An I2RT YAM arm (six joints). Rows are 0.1 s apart.
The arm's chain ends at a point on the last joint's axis. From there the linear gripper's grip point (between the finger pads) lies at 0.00 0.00 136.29 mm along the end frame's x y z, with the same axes.
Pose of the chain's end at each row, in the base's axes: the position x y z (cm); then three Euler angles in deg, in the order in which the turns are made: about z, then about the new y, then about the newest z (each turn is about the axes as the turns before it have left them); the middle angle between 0 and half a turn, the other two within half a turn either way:
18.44 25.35 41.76 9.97 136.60 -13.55
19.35 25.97 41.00 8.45 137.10 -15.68
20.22 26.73 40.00 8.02 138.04 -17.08
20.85 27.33 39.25 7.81 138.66 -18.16
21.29 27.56 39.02 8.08 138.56 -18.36
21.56 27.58 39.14 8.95 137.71 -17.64
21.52 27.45 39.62 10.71 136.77 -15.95
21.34 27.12 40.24 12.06 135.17 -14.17
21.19 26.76 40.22 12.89 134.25 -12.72
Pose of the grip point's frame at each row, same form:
27.66 26.97 31.86 9.97 136.60 -13.55
28.53 27.33 31.02 8.45 137.10 -15.68
29.24 28.00 29.87 8.02 138.04 -17.08
29.77 28.55 29.02 7.81 138.66 -18.16
30.22 28.83 28.80 8.08 138.56 -18.36
30.62 29.01 29.06 8.95 137.71 -17.64
30.69 29.18 29.69 10.71 136.77 -15.95
30.74 29.13 30.57 12.06 135.17 -14.17
30.71 28.94 30.71 12.89 134.25 -12.72

